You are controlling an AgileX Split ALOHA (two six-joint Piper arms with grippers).
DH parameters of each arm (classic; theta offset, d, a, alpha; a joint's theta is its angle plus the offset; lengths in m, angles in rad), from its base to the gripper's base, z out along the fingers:
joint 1: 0 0.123 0 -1.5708
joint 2: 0.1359 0 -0.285 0
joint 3: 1.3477 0 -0.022 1.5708
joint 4: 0 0.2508 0 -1.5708
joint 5: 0 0 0.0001 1.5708
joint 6: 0 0.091 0 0
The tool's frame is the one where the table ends.
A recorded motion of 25 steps. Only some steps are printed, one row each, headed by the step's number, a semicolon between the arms.
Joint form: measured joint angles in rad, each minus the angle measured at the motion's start. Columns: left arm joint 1, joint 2, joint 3, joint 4, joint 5, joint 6; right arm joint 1, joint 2, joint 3, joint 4, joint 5, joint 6.
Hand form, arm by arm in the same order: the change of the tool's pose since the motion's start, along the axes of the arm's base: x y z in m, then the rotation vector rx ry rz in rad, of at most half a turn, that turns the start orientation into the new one. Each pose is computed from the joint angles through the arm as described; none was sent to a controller.
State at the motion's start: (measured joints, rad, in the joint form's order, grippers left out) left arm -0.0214 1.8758 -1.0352 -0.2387 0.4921 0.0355; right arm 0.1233 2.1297 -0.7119 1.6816 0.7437 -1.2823
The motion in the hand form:
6: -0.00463 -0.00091 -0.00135 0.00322 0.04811 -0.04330; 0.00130 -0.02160 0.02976 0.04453 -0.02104 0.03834
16: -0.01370 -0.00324 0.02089 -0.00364 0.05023 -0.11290; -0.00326 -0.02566 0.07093 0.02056 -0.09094 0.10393
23: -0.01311 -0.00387 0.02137 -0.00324 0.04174 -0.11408; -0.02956 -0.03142 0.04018 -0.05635 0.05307 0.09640
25: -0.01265 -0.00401 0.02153 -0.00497 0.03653 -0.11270; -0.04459 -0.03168 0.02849 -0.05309 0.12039 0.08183
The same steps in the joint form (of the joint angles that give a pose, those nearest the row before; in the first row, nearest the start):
6: 0.0000 0.0000 0.0000 0.0000 0.0539 0.0360; -0.0949 -0.1006 0.0000 -0.1931 0.0782 0.1094
16: -0.0002 -0.0703 0.0000 -0.0181 0.1384 0.1048; -0.1079 -0.2602 0.0011 -0.3504 0.1007 0.2238
23: -0.0021 -0.0712 0.0000 -0.0204 0.1308 0.1070; -0.1079 -0.2090 0.0916 -0.3947 0.0250 0.2512
25: -0.0021 -0.0712 0.0000 -0.0247 0.1259 0.1094; -0.1079 -0.1825 0.1435 -0.3685 0.0175 0.2368

